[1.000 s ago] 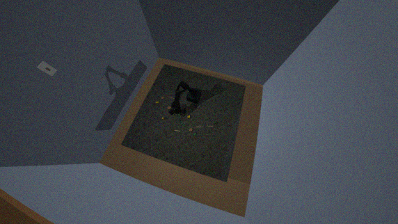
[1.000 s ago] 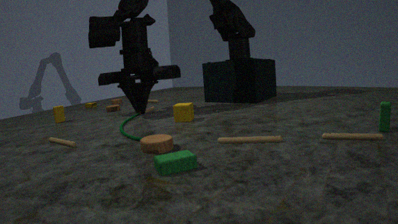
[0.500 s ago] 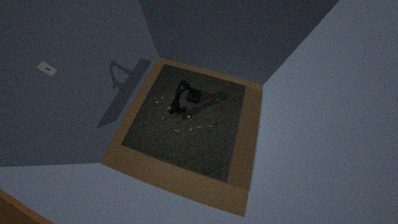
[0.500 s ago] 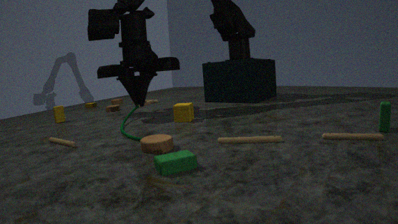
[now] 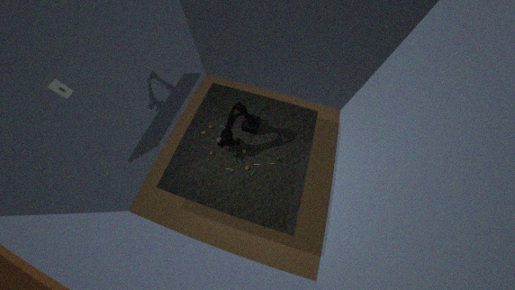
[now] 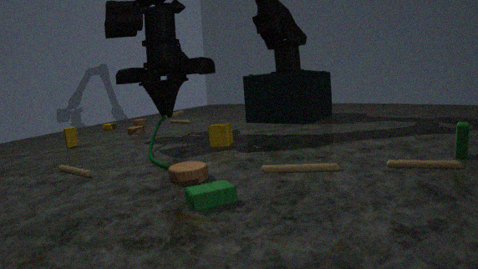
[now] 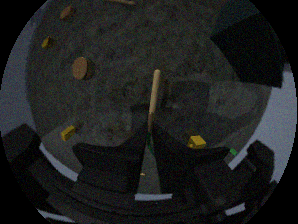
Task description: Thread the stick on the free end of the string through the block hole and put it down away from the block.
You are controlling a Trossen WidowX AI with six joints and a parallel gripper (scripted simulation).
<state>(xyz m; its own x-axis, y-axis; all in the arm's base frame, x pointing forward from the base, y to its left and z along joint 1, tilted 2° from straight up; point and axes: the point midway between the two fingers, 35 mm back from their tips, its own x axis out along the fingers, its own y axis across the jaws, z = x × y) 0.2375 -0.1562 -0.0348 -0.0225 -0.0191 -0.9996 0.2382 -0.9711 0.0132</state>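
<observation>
My gripper tip is 14 cm to the right of the yellow block, 3 cm short of it and 2 cm above it. Also, from my gripper tip: green block: 25 cm to the left, 23 cm ahead, 3 cm below; thin wooden stick: 1 cm behind; round wooden button: 19 cm to the left, 19 cm ahead, 3 cm below.
</observation>
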